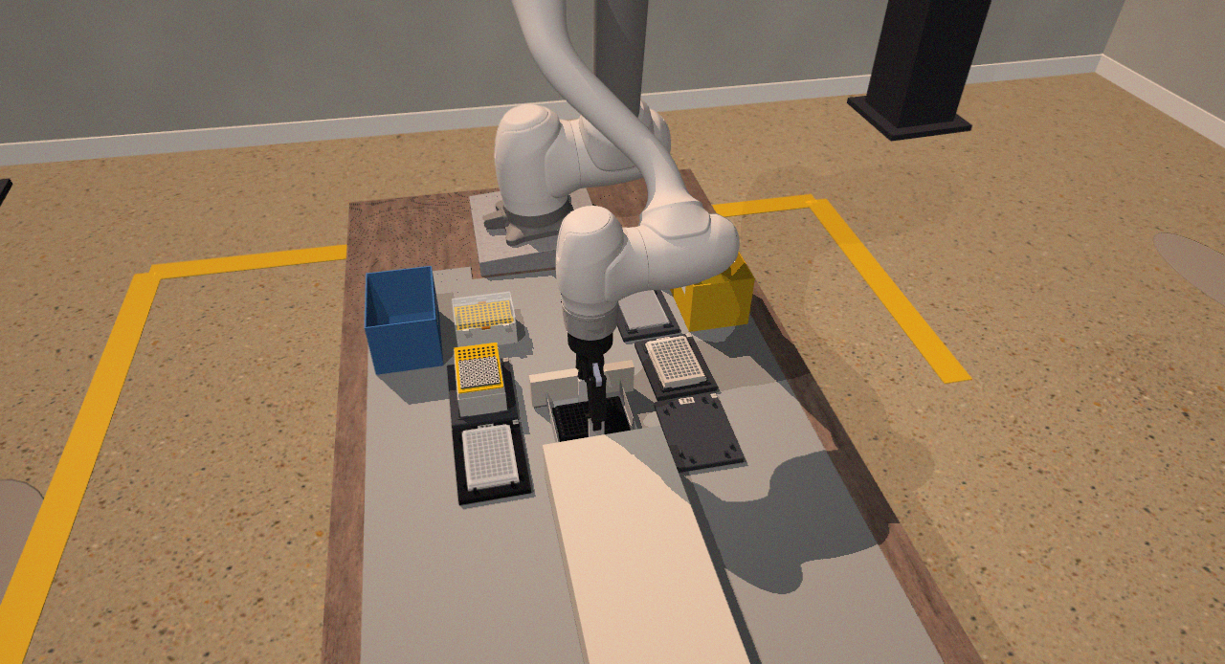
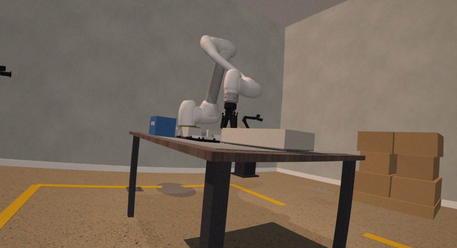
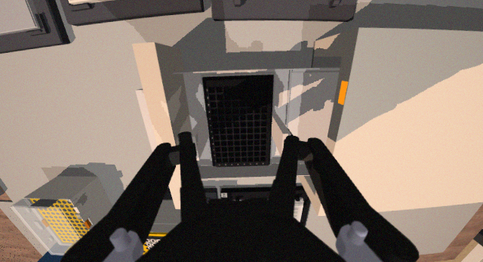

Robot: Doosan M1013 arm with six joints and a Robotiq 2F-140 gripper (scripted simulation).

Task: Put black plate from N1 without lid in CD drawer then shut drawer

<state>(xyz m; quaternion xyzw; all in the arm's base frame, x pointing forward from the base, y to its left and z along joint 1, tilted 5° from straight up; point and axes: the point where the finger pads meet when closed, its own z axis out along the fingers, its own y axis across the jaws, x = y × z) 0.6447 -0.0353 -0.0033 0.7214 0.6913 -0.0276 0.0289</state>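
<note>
My hand is 20 mm above the black plate. Also, from my hand: work nest N1 (180 mm to the left, 60 mm ahead, 40 mm below); then cooler CD (170 mm ahead, 10 mm to the right, 10 mm below); then drawer (40 mm ahead, 20 mm below).
</note>
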